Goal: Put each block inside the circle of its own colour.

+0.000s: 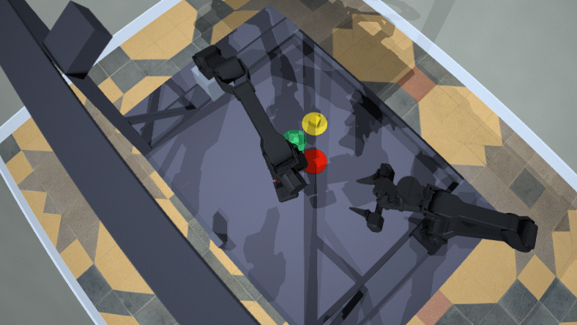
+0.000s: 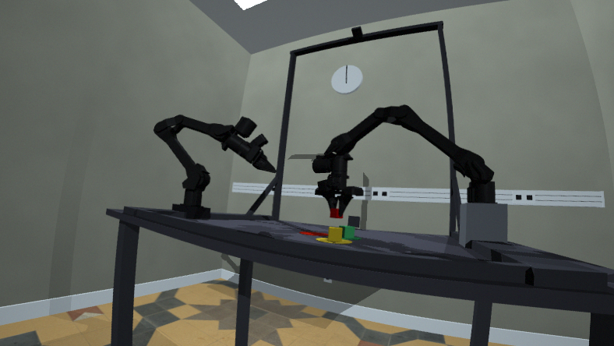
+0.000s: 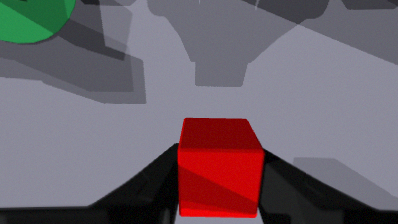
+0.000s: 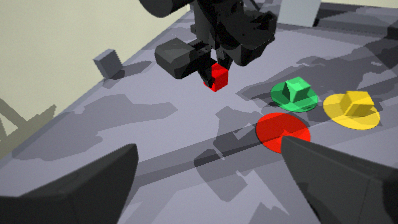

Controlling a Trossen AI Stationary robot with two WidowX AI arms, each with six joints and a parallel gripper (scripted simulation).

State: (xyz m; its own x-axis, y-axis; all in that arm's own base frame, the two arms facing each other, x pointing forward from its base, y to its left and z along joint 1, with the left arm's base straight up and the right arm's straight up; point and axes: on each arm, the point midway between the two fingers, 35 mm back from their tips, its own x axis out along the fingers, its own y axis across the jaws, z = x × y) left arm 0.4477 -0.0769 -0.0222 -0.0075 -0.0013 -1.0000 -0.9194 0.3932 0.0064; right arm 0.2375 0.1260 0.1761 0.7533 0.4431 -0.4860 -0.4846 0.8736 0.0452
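Right now my left hand is 13 cm short of the red circle, 9 cm above it and 4 cm to the left of it. Also, from my left hand: green block: 15 cm ahead, 7 cm below, 6 cm to the left; red block: 3 cm below; green circle: 15 cm ahead, 9 cm below, 6 cm to the left.
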